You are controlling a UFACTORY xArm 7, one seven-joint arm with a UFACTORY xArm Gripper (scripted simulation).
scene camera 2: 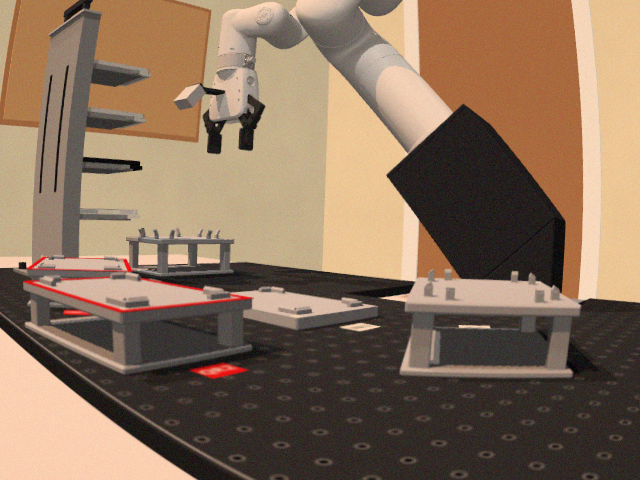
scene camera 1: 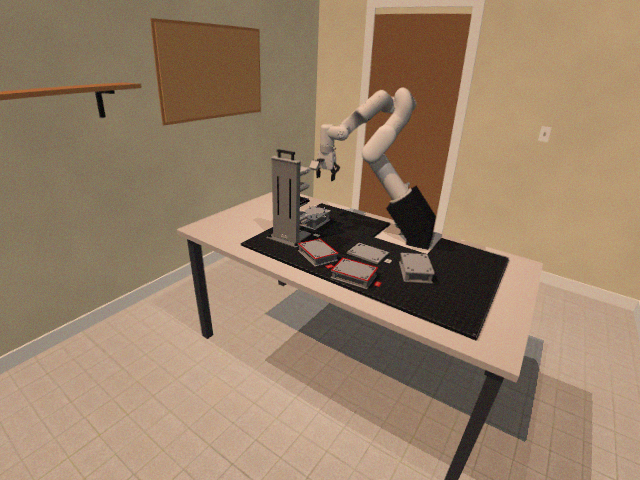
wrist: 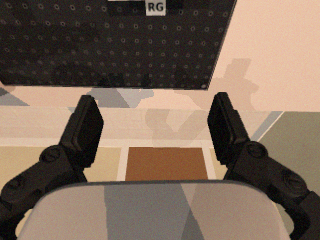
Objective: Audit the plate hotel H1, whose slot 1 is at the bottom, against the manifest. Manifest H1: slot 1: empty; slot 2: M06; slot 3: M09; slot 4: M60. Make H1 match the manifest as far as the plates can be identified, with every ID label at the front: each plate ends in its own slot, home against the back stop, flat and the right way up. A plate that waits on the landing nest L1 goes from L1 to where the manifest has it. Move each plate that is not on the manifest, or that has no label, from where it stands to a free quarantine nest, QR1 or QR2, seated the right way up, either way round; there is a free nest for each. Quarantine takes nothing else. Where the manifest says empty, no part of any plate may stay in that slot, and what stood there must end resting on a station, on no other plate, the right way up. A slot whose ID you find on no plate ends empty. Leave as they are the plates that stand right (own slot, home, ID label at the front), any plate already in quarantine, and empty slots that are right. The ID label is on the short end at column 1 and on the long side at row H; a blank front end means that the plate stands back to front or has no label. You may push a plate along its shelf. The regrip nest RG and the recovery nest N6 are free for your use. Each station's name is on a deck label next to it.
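Observation:
A plate hotel H1 is there in the pictures, and so is my gripper. The wrist view shows my gripper as well.

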